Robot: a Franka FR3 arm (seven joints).
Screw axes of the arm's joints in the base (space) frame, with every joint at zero. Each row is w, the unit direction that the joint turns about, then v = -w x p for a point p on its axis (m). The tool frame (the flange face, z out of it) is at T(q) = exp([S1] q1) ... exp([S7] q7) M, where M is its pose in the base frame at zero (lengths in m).
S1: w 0 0 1 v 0 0 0
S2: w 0 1 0 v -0.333 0 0
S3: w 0 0 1 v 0 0 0
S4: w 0 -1 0 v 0.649 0 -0.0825
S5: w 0 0 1 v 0 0 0
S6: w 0 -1 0 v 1.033 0 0
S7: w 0 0 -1 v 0 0.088 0
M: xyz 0.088 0 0.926 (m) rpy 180 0 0 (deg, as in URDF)
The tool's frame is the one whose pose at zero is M.
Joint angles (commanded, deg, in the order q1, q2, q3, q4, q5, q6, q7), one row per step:
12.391 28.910 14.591 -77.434 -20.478 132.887 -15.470
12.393 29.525 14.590 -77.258 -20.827 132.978 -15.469
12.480 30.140 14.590 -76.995 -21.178 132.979 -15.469
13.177 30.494 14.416 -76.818 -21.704 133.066 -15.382
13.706 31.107 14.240 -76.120 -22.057 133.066 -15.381
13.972 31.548 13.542 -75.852 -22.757 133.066 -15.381
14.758 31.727 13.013 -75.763 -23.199 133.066 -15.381
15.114 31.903 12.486 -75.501 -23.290 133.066 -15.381
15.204 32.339 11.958 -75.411 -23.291 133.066 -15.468
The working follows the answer.
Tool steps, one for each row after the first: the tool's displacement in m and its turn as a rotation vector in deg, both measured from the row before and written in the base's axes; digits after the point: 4 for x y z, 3 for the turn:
0.0021 0.0003 -0.0060 -0.311 0.213 0.093
0.0017 0.0012 -0.0055 -0.321 0.209 0.151
-0.0015 0.0068 -0.0029 -0.450 -0.134 0.616
0.0008 0.0047 -0.0018 -0.227 -0.207 0.388
0.0032 -0.0031 -0.0041 -0.936 -0.212 -0.166
-0.0013 0.0046 -0.0021 -0.649 -0.173 0.451
0.0012 -0.0004 -0.0005 -0.278 -0.176 -0.096
0.0029 -0.0034 -0.0054 -0.390 0.264 -0.291

Tool pose at each row, in the base's axes (x y z in m, rotation vector in deg; rounded; the steps above come from the unrounded poses):
0.6819 0.2922 0.4938 150.921 69.245 42.035
0.6839 0.2925 0.4877 150.777 69.446 41.541
0.6856 0.2937 0.4823 150.598 69.727 41.055
0.6841 0.3006 0.4794 149.885 70.570 40.965
0.6849 0.3053 0.4776 149.395 71.063 41.101
0.6881 0.3022 0.4735 148.577 70.809 40.578
0.6868 0.3068 0.4714 147.744 71.405 40.351
0.6880 0.3064 0.4709 147.447 71.230 40.322
0.6909 0.3030 0.4655 147.439 70.923 39.637

